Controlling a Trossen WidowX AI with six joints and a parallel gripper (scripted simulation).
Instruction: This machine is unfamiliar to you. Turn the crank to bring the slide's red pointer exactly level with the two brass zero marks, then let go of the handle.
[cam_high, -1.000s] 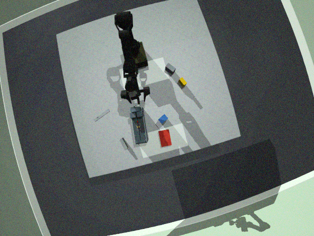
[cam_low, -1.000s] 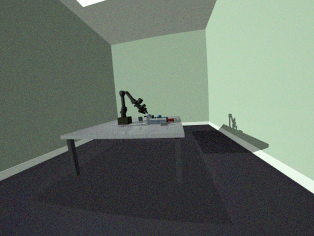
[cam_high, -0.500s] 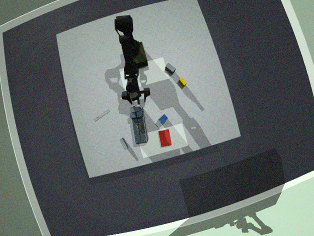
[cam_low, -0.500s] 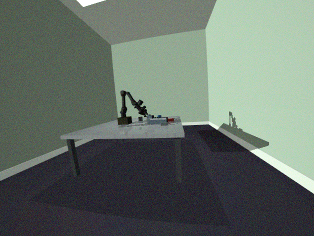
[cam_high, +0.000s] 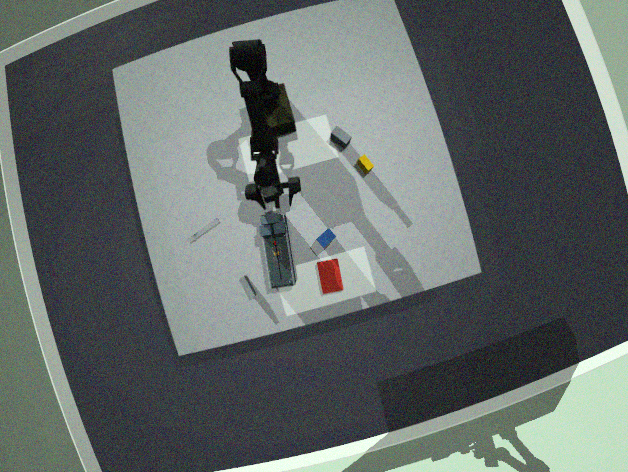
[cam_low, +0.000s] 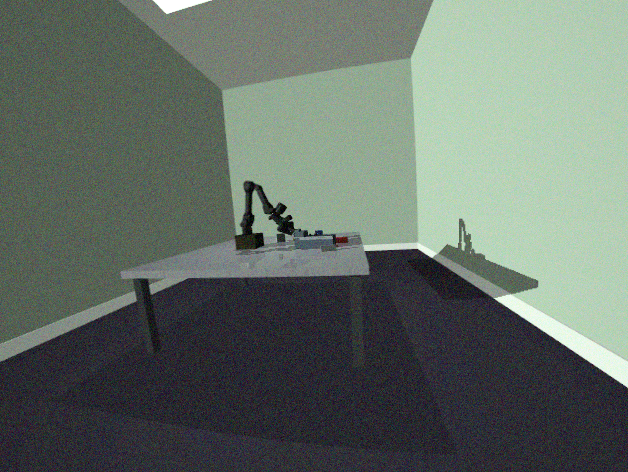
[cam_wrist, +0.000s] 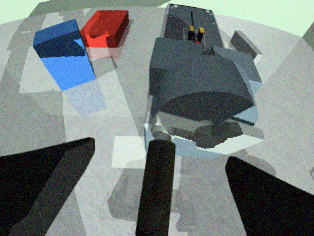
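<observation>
The crank handle is 20 mm behind my gripper tip, 10 mm to the left of it and 10 mm above it. From my gripper tip the other things lie so: red pointer (120 mm ahead, 60 mm to the right, 10 mm below); then flat red block (310 mm ahead, 80 mm to the left, 70 mm below); then blue block (170 mm ahead, 120 mm to the left, 40 mm below).
</observation>
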